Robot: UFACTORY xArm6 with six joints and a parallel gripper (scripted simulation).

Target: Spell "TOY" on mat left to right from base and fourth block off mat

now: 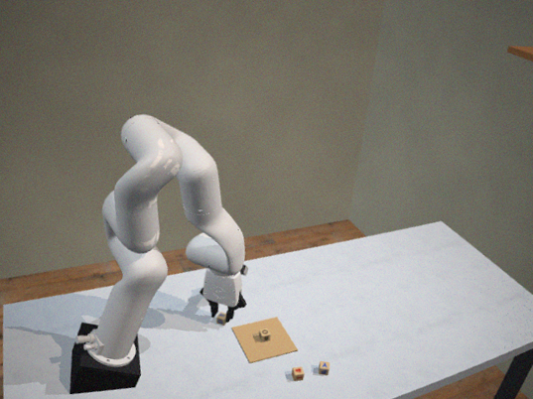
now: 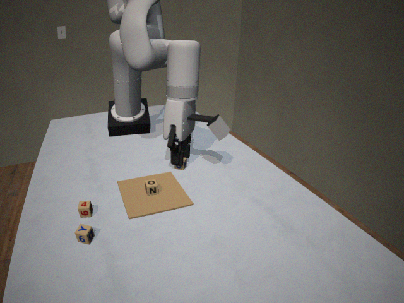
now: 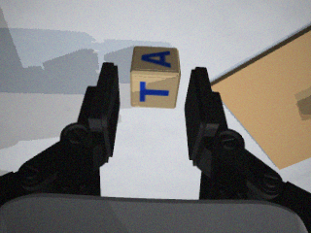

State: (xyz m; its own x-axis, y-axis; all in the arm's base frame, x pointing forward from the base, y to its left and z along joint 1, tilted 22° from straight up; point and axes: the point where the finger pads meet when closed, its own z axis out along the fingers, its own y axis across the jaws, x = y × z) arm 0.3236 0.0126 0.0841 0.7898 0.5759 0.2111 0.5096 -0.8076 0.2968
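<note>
My hand is 6 cm short of the tan mat, 12 cm to the left of it and 4 cm above it. From my hand the other things lie so: Y block (12 cm ahead, 30 cm to the right, 3 cm below).
</note>
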